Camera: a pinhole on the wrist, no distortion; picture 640 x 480 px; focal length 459.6 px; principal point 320.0 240.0 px. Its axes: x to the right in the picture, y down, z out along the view. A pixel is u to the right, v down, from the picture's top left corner.
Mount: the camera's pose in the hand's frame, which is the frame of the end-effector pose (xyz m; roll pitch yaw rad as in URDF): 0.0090 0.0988 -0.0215 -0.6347 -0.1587 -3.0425
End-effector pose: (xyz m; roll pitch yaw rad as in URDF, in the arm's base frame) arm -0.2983 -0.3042 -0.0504 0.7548 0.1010 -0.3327
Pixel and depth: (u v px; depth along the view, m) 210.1 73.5 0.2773
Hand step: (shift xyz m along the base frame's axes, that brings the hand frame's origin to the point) 0.0892 -0.1896 0.1846
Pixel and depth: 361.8 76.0 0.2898
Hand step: -0.0025 -0.1877 0.2031
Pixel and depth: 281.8 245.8 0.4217
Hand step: 0.0230 -0.3414 0.1096
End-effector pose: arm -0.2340 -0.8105 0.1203 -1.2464 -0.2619 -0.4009
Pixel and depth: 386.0 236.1 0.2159
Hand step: 0.0528 0.1289 0.0780
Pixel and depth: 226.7 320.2 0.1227
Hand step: 0.0718 0.0354 0.0209
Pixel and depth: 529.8 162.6 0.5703
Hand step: -0.0312 0.4965 0.2898
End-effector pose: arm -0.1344 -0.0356 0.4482 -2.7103 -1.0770 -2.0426
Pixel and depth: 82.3 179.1 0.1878
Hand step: -0.0485 -0.1719 0.0642
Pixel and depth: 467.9 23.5 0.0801
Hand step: -0.0779 -0.0544 -0.0463
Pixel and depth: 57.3 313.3 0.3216
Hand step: 0.0559 -0.2724 0.1653
